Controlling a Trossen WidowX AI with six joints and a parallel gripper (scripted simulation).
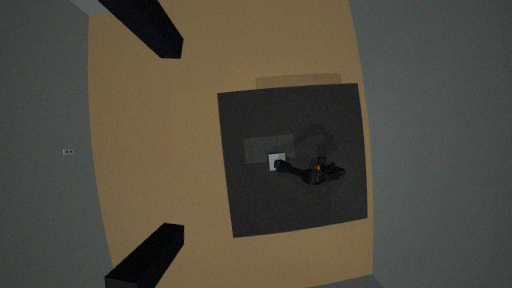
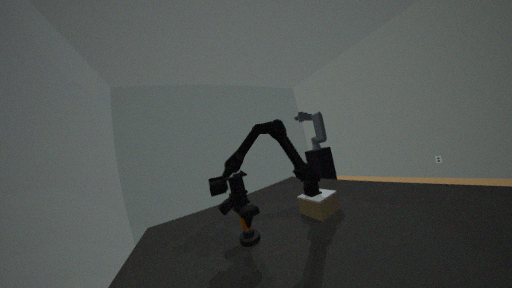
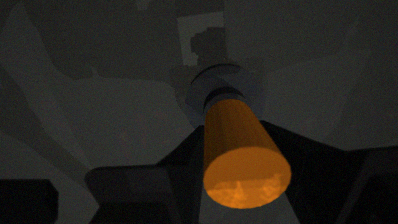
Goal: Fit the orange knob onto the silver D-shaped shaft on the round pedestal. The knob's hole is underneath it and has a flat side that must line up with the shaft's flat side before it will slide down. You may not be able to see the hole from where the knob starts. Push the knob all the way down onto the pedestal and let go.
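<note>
My gripper tip is 3 cm above the dark round pedestal. Also, from my gripper tip: orange knob (3 cm above).
</note>
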